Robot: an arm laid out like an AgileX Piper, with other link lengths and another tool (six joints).
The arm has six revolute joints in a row. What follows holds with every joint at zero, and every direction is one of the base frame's.
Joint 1 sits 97.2 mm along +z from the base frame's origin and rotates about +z.
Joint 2 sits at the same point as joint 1 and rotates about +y.
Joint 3 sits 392.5 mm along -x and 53.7 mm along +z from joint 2 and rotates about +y.
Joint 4 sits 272.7 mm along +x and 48.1 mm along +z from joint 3 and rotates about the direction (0.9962, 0, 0.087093).
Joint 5 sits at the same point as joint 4 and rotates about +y.
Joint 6 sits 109.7 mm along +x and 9.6 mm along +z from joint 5 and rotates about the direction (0.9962, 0, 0.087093).
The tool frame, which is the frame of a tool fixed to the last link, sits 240.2 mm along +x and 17 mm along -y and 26.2 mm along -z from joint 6; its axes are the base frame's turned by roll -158.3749, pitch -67.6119 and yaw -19.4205 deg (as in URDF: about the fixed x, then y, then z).
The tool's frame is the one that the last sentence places.
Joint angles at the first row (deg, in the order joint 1, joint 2, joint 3, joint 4, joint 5, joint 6):
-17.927, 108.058, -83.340, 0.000, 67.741, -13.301
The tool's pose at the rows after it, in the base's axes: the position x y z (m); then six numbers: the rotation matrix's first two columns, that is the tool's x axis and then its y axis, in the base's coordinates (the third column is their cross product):
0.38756 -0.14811 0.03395 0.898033 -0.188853 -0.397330 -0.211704 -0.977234 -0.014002
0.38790 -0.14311 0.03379 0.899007 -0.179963 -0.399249 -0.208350 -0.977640 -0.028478
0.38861 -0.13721 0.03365 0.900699 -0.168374 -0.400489 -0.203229 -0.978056 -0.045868
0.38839 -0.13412 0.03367 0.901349 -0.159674 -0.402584 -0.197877 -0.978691 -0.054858
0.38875 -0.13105 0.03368 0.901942 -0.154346 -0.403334 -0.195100 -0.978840 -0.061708
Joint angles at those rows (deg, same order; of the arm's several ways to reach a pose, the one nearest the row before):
-17.969, 108.106, -83.338, 1.141, 67.739, -14.237
-17.968, 108.106, -83.340, 2.024, 67.965, -14.725
-17.969, 108.106, -83.339, 3.089, 68.190, -15.374
-17.969, 108.106, -83.338, 3.630, 68.415, -15.860
-17.868, 108.106, -83.338, 4.042, 68.529, -16.053

